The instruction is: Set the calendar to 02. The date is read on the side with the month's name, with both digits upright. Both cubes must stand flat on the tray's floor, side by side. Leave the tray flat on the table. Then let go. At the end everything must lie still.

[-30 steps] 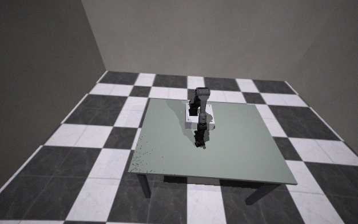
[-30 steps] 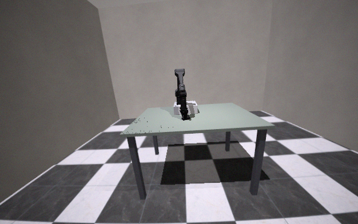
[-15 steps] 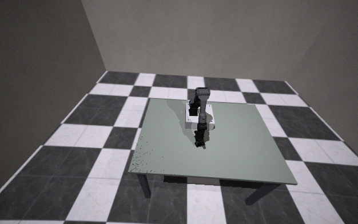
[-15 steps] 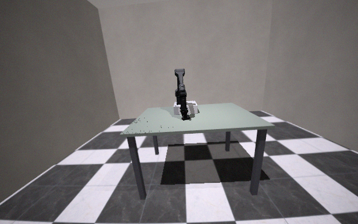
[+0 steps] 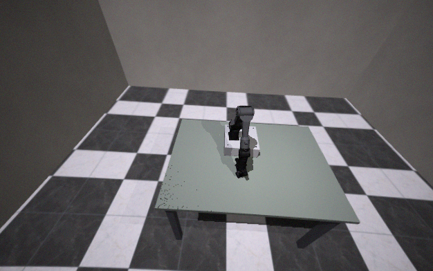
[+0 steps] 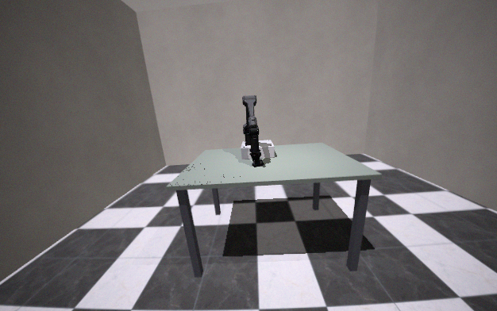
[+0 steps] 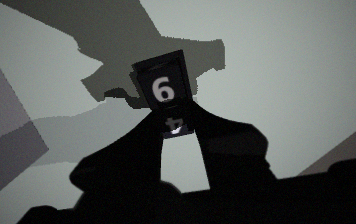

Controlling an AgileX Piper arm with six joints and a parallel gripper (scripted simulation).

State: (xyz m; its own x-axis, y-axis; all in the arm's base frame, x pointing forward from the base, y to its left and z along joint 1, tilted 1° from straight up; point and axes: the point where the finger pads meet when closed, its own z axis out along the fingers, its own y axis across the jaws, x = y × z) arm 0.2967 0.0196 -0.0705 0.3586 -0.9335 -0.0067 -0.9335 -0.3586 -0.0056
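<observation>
My gripper is now 1 cm past the dark digit cube and 3 cm to the right of it.
</observation>
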